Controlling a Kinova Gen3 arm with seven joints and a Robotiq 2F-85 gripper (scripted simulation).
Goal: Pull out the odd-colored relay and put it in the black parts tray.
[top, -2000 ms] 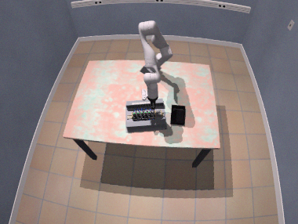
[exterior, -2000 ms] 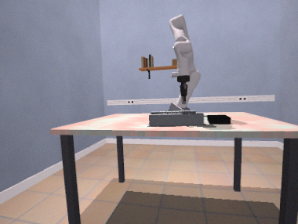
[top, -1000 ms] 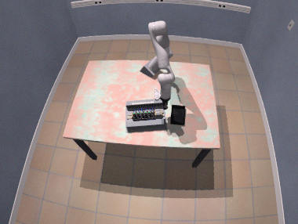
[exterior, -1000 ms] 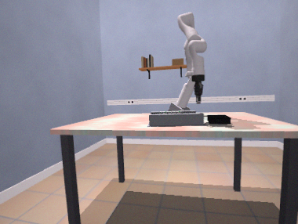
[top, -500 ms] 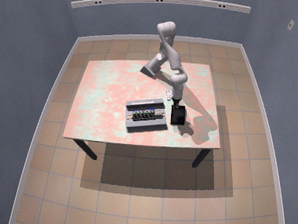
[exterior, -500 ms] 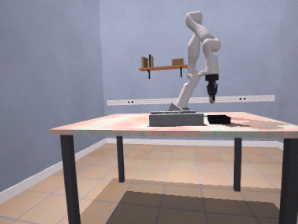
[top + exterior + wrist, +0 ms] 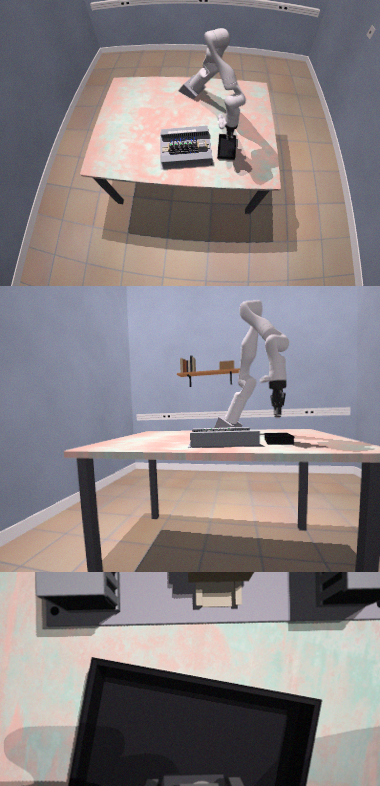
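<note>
My gripper is now 120 mm above the black parts tray. The rest, counted from my hand: grey relay panel: 250 mm to the right, 110 mm below, 80 mm ahead.
</note>
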